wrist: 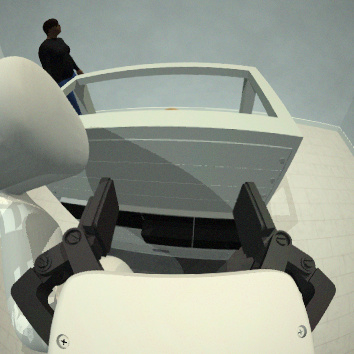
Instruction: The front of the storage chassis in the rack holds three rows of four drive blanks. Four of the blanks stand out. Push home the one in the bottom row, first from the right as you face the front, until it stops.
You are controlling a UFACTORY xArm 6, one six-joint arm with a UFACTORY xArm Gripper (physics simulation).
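Frame: origin at the arm's base, x ahead, y left, z up, level; centimetres.
Seen in the pictures: gripper, fingertip midpoint: (177,195).
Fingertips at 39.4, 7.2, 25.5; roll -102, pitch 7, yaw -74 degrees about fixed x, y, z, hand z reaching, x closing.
Note:
Offsets run from my fingertips to a thing's middle, as dx, dy, dz.
The rack {+23.7, +13.7, -32.2} (185,122) stands ahead of my gripper (177,195), with its pale top frame and grey front panels in view. My gripper is open and empty, its two dark fingers wide apart in front of the lower part of the rack. Below the grey panels, a dark band shows between and behind the fingers. In it a black block {+11.6, +6.3, -26.9} (167,233) and another black block {+13.3, -4.6, -26.9} (215,236) sit side by side, parted by a thin light line. I cannot tell whether they are drive blanks. The bottom row and its first blank from the right cannot be made out.
A large white rounded arm part (40,125) fills the left side, close to the rack's left edge. A grey ledge (200,252) runs below the black blocks. A person (57,56) in dark clothes stands behind the rack at the left. Pale tiled floor (325,185) lies to the right.

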